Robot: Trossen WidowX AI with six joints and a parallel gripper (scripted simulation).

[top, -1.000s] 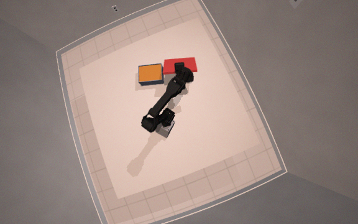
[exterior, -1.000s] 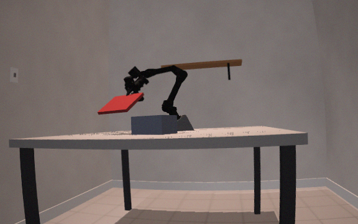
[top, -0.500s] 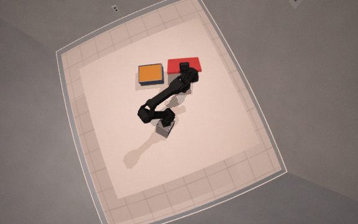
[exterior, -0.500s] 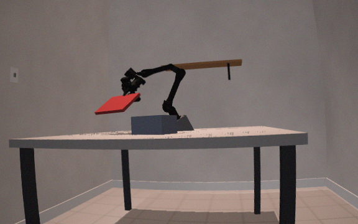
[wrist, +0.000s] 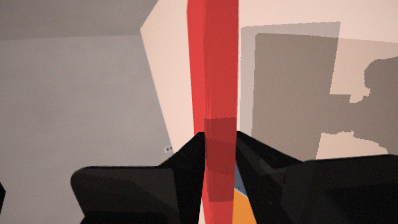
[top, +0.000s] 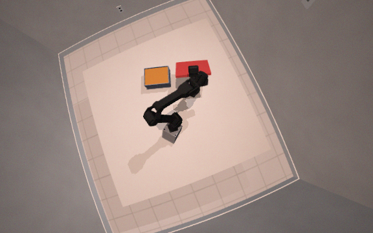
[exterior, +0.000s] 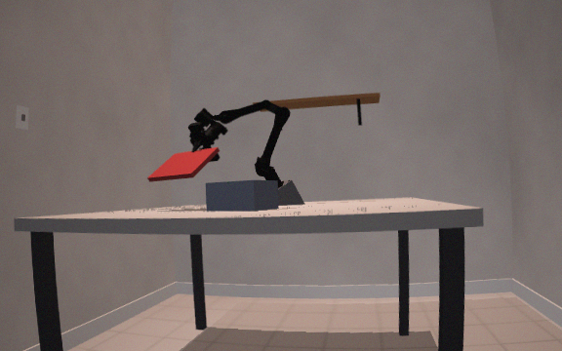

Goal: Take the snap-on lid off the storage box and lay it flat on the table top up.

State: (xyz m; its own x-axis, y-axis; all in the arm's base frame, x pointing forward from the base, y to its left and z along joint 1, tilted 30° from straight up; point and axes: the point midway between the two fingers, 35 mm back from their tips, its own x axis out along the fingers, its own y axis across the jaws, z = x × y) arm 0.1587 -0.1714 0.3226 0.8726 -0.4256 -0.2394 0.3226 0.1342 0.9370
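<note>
Now: hand 90 mm short of the red lid, 60 mm above it and 30 mm to the left of it. Also, from my hand: storage box: 230 mm to the left, 210 mm ahead, 200 mm below.
</note>
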